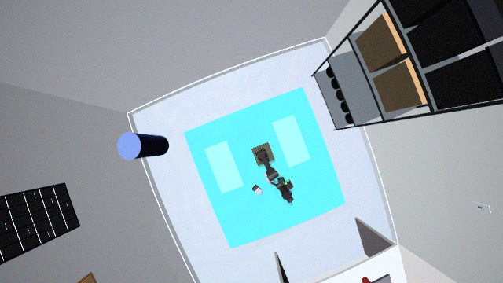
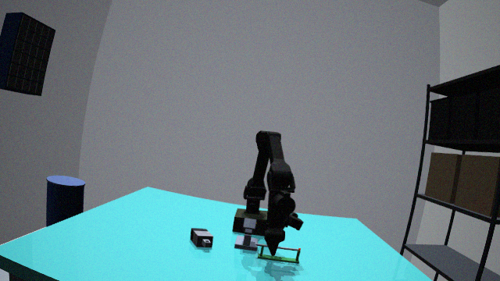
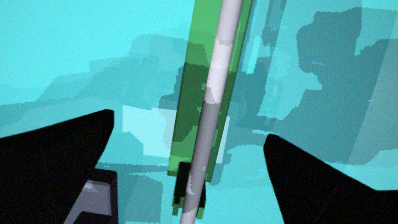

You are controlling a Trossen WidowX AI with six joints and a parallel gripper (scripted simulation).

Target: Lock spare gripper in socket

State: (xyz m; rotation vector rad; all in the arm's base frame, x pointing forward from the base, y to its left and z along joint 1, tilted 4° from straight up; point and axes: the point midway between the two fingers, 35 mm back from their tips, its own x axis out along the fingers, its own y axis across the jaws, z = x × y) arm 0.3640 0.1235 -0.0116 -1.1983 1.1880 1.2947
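Now: gripper tip 2 cm to the right of the green stand. Also, from my gripper tip: grey mount 8 cm behind, 10 cm to the right, 2 cm above; then spare gripper 24 cm to the right, 1 cm below.
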